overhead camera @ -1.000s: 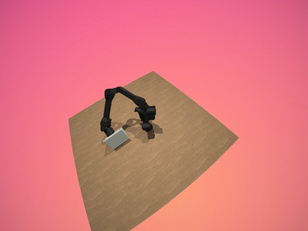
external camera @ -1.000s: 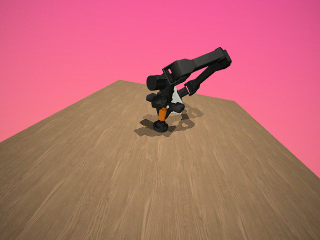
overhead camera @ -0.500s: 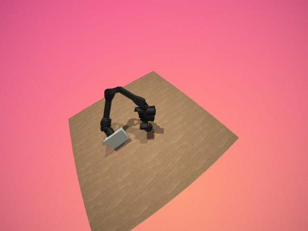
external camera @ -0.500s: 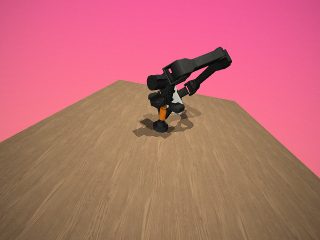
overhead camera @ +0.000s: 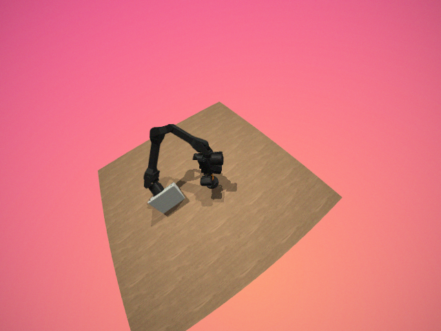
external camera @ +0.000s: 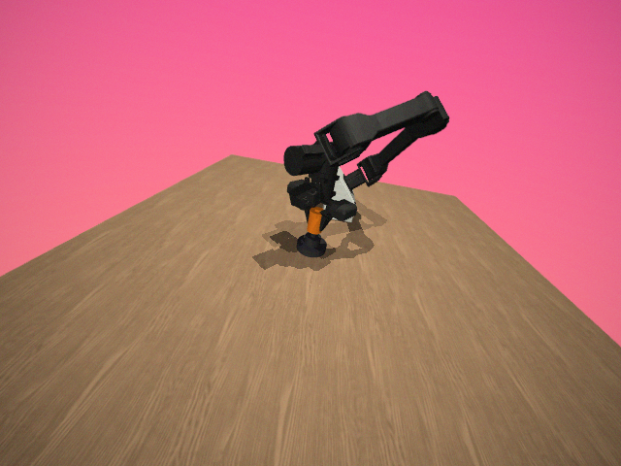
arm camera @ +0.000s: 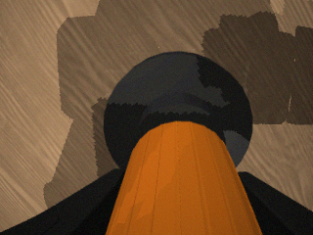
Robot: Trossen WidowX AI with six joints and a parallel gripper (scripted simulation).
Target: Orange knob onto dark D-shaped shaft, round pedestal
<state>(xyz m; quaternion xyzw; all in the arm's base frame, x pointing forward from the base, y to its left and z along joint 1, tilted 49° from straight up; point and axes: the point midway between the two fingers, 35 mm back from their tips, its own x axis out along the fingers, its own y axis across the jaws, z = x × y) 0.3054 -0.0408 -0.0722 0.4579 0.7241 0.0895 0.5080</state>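
The orange knob lies 2 cm above my gripper tip. Round my gripper tip: dark round pedestal: 4 cm below.
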